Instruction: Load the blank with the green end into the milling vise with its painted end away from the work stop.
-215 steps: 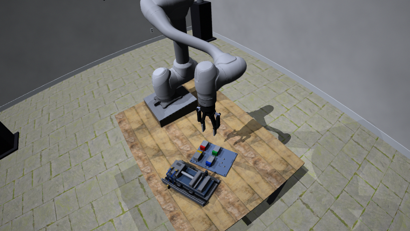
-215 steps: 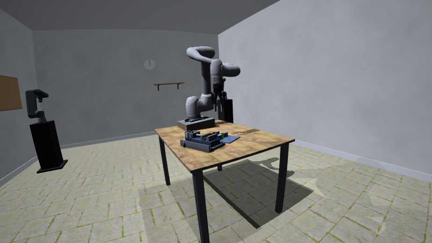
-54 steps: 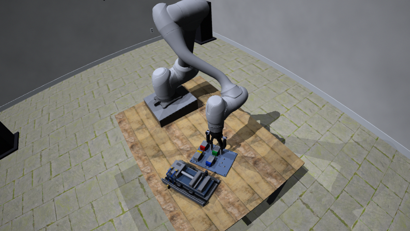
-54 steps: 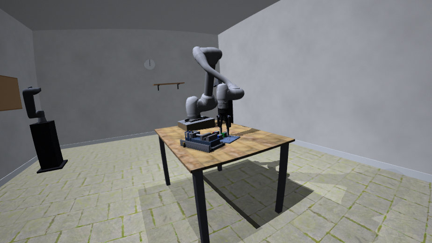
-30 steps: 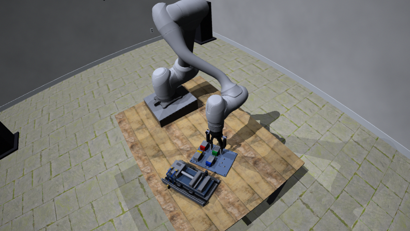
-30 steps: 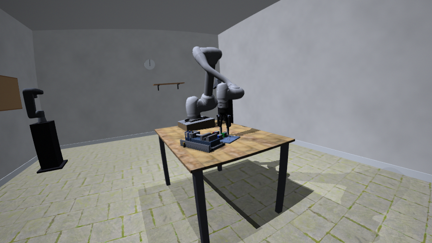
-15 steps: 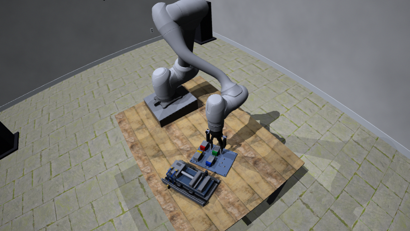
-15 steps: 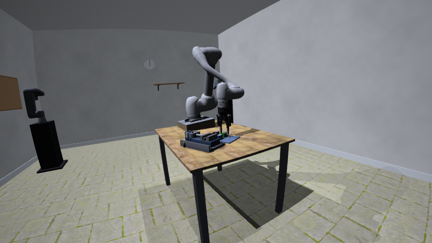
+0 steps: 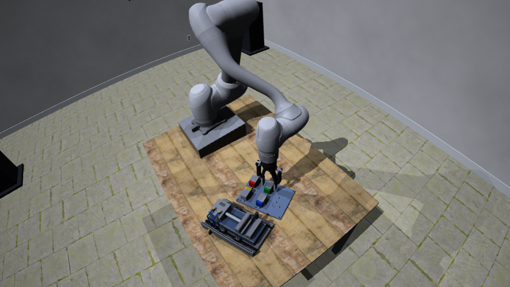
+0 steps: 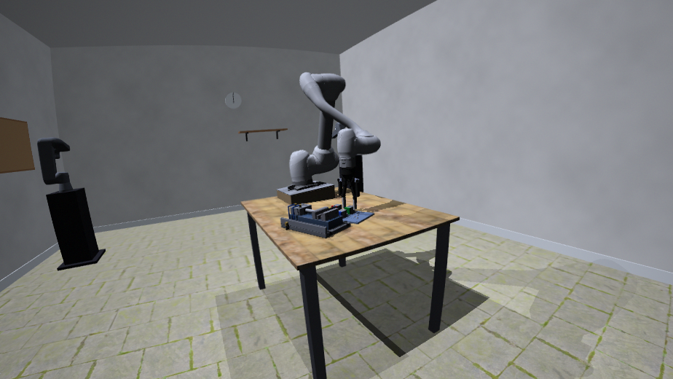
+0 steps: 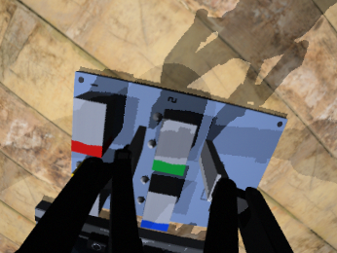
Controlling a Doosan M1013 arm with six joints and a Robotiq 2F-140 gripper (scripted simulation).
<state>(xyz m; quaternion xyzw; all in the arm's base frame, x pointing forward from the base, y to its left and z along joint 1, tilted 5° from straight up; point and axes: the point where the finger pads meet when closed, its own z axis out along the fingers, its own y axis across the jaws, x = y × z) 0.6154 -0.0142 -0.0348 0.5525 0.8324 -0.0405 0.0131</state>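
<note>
Right now the blue-ended blank is 8 cm to the right of my hand, 4 cm below it and 4 cm ahead of it. The rest, counted from my hand: yellow-ended blank: 12 cm to the right, 5 cm behind, 4 cm below; then work stop rod: 19 cm to the right, 12 cm ahead, 3 cm above; then red-ended blank: 8 cm behind, 4 cm below, 3 cm to the right.
</note>
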